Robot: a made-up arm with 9 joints.
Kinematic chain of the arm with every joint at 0, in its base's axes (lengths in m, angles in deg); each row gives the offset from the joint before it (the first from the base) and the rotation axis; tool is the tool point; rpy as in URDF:
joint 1: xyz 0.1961 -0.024 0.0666 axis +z
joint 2: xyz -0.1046 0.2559 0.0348 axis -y
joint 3: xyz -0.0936 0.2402 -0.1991 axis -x
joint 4: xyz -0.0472 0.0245 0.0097 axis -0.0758 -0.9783 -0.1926
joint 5: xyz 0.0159 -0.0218 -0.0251 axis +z
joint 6: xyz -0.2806 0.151 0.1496 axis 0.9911 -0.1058 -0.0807
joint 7: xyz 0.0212 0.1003 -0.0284 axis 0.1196 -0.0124 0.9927
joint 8: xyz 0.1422 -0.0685 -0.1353 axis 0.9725 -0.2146 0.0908
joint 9: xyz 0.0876 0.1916 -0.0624 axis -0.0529 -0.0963 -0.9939
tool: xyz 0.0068 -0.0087 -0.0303 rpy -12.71 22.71 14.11
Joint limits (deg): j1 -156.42..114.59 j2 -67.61..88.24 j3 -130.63..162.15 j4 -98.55..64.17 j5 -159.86..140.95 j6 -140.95..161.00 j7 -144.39..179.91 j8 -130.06..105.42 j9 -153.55..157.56
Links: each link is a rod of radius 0.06 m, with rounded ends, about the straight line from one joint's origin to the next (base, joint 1, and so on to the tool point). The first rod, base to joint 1, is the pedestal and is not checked.
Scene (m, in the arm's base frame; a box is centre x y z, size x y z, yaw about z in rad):
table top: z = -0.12
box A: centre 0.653 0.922 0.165 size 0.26 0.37 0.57 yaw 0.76
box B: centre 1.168 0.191 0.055 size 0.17 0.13 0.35 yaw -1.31
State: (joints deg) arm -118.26 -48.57 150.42 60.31 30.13 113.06 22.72 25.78 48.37
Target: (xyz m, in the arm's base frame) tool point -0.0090 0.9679 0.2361
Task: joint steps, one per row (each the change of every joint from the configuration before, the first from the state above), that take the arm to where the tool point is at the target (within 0.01 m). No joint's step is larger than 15 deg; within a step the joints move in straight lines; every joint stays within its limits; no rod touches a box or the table.
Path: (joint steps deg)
1: 7.19 -3.03 1.96 0.64 -4.97 1.75 -5.32 13.27 0.87
2: 7.20 -3.02 1.95 0.65 -4.97 1.75 -5.32 13.28 0.88
3: 7.19 -3.03 1.95 0.64 -4.97 1.75 -5.32 13.27 0.87
4: 7.20 -3.02 1.96 0.64 -4.98 1.75 -5.32 13.27 0.88
5: 7.19 -3.03 1.96 0.65 -4.97 1.75 -5.32 13.28 0.87
6: 7.19 -3.02 1.95 0.64 -4.97 1.75 -5.32 13.27 0.88
7: 3.33 2.77 -2.38 -2.51 3.75 -2.40 7.08 -13.26 -0.87
8: 3.34 2.77 -2.38 -2.51 3.75 -2.39 7.08 -13.26 -0.86
9: 3.33 2.76 -2.37 -2.51 3.76 -2.39 7.08 -13.27 -0.87
10: 3.33 2.77 -2.38 -2.51 3.75 -2.40 7.08 -13.26 -0.86
11: 3.33 2.77 -2.38 -2.52 3.75 -2.39 7.08 -13.26 -0.86
12: 3.33 2.77 -2.38 -2.51 3.75 -2.39 7.08 -13.26 -0.87
13: 3.33 2.77 -2.38 -2.51 3.75 -2.40 7.07 -13.27 -0.86

